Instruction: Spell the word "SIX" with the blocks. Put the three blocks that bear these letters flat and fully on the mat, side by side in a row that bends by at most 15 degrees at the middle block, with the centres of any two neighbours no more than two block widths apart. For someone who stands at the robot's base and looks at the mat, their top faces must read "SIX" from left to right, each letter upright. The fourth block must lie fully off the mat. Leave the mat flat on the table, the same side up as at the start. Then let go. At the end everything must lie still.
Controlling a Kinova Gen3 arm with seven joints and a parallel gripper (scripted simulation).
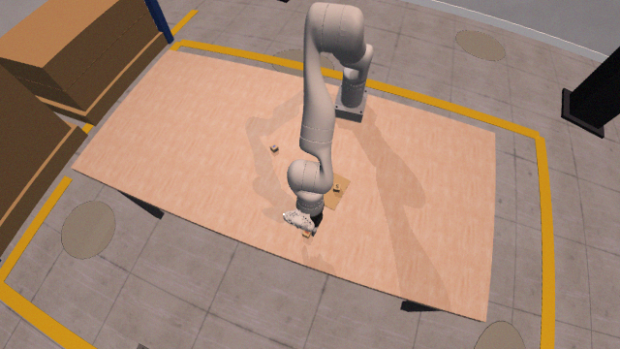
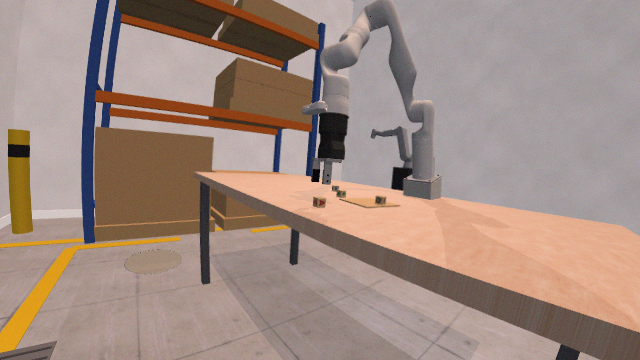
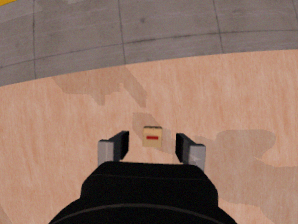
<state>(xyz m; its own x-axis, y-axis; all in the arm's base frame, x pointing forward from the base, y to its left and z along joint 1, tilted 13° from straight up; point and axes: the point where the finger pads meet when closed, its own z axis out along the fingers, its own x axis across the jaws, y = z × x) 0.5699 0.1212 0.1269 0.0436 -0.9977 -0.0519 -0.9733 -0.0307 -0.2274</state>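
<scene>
Right now my hand is 70 mm above the block. Also, from my hand: tan mat: 200 mm behind, 30 mm to the right, 80 mm below.
</scene>
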